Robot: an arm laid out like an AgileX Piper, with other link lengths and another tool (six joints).
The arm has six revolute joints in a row. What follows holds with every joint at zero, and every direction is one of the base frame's.
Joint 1 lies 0.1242 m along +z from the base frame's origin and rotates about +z.
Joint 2 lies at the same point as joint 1 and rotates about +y.
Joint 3 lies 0.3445 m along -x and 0.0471 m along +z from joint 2 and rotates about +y.
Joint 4 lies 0.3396 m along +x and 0.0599 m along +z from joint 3 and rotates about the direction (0.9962, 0, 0.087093).
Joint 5 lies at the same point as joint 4 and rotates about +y.
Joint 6 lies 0.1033 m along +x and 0.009 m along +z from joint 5 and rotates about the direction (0.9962, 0, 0.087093).
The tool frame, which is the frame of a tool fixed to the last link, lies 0.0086 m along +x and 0.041 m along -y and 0.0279 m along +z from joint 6; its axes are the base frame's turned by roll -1.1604, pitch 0.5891 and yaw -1.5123 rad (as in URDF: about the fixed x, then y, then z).
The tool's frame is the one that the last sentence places.
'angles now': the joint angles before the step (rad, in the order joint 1, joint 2, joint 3, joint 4, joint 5, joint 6). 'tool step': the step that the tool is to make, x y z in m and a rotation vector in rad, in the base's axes. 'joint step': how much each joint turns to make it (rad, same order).
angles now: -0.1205 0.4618 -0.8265 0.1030 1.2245 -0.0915
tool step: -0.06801 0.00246 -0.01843 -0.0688 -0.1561 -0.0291
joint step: 0.0000 -0.2716 0.1054 -0.0574 0.0030 0.0000
